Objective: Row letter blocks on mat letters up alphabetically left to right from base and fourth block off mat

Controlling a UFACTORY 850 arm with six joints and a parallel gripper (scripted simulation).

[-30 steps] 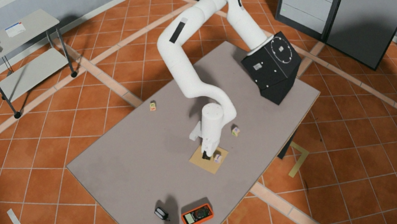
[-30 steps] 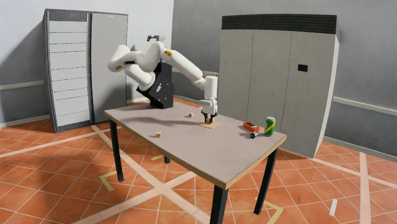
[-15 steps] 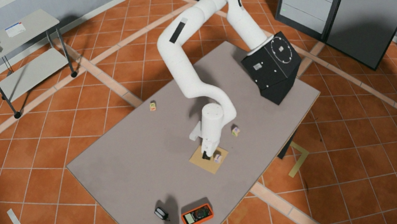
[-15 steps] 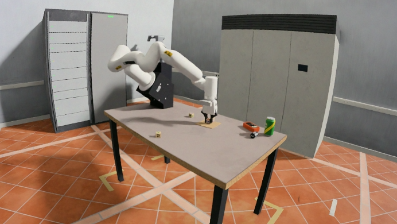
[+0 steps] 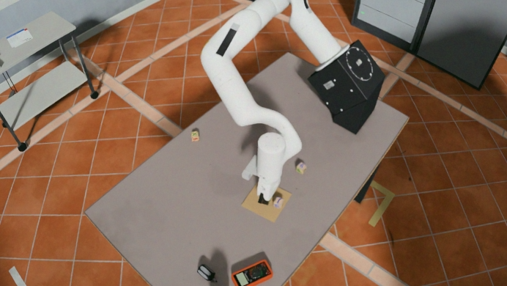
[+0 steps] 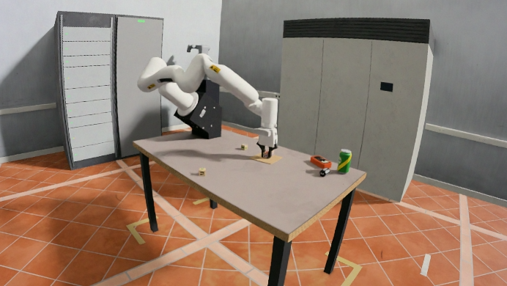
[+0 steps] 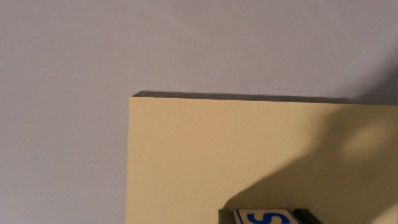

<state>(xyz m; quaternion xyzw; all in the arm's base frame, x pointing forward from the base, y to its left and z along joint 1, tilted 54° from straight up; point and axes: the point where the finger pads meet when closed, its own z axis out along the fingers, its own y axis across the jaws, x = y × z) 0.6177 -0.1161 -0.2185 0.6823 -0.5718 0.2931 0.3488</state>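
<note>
The tan mat lies 20 mm below my hand. Also, from my hand: green can 430 mm ahead, 130 mm to the left, 40 mm above; then orange multimeter 280 mm ahead, 150 mm to the left, 10 mm below; then small black device 370 mm ahead, 30 mm to the left, 10 mm below.
</note>
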